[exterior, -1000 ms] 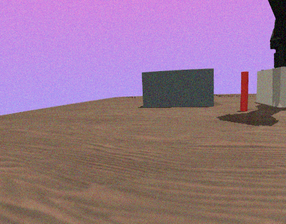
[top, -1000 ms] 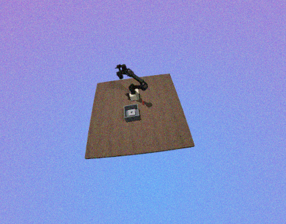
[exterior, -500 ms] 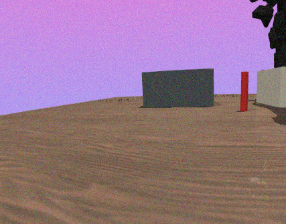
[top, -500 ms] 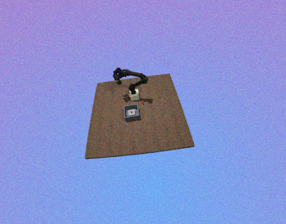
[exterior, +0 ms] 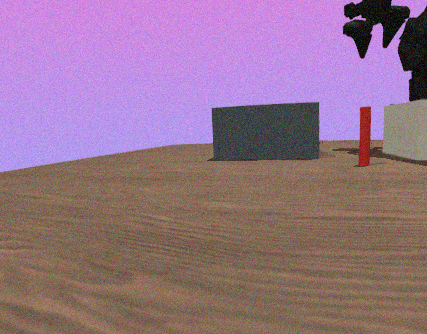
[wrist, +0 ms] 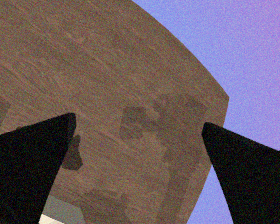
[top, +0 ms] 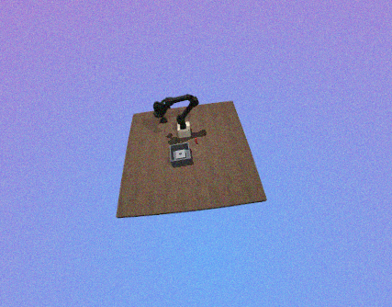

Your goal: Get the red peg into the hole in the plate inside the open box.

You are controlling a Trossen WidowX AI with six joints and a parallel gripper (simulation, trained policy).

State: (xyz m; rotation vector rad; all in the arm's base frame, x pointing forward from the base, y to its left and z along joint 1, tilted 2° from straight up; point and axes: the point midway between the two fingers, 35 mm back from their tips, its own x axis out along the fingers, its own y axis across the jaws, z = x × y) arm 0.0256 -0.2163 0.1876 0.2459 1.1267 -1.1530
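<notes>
Right now my gripper tip is 360 mm to the right of the red peg, 220 mm above it and 130 mm short of it. The rest, counted from my gripper tip: light plate: 290 mm ahead, 210 mm to the left, 210 mm below; then dark grey box: 290 mm ahead, 230 mm below, 210 mm to the left.
</notes>
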